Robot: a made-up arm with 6 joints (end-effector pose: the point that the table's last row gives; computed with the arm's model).
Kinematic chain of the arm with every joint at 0, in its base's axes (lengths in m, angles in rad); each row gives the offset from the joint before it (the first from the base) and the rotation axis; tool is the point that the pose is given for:
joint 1: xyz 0 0 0.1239 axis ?
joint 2: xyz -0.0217 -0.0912 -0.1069 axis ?
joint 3: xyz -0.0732 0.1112 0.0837 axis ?
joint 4: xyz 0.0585 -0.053 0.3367 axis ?
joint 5: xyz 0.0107 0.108 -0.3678 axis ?
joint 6: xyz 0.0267 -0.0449 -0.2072 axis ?
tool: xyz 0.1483 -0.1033 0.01
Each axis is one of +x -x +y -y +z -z.
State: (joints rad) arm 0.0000 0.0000 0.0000 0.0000 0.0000 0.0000
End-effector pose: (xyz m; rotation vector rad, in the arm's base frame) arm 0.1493 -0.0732 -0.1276 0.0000 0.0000 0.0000
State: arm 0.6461 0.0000 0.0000 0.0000 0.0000 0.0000
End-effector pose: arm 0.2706 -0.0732 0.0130 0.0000 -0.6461 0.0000
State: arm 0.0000 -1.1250 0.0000 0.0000 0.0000 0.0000
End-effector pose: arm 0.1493 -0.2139 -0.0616 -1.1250 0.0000 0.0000
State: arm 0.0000 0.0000 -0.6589 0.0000 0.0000 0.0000
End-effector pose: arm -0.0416 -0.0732 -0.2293 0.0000 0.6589 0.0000
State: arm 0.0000 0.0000 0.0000 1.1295 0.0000 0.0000
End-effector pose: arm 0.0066 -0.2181 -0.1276 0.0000 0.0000 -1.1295
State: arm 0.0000 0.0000 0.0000 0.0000 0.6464 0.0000
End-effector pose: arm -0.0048 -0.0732 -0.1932 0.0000 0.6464 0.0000
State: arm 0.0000 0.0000 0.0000 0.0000 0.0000 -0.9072
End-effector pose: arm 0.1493 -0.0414 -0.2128 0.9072 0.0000 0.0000
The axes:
joint 1: -y
joint 2: +x
joint 3: -y
joint 4: -z
joint 5: +y
joint 6: -x

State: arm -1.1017 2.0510 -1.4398 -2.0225 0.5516 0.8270
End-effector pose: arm -0.1420 -0.1903 0.4102 1.7262 -1.4804 0.5570
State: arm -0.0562 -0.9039 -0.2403 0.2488 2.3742 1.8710
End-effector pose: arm -0.2254 0.0658 -0.1089 -0.6489 2.5579 1.1592
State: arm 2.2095 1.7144 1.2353 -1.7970 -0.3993 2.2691
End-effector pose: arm -0.0847 -0.0636 -0.0063 -1.1890 1.3414 1.8701
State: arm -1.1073 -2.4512 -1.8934 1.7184 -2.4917 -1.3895
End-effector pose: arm 0.0545 -0.1507 -0.0513 2.1331 -1.5974 -1.4244
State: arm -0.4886 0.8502 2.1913 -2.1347 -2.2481 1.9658
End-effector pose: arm -0.2628 -0.0632 0.1009 -0.3536 2.9955 0.8552
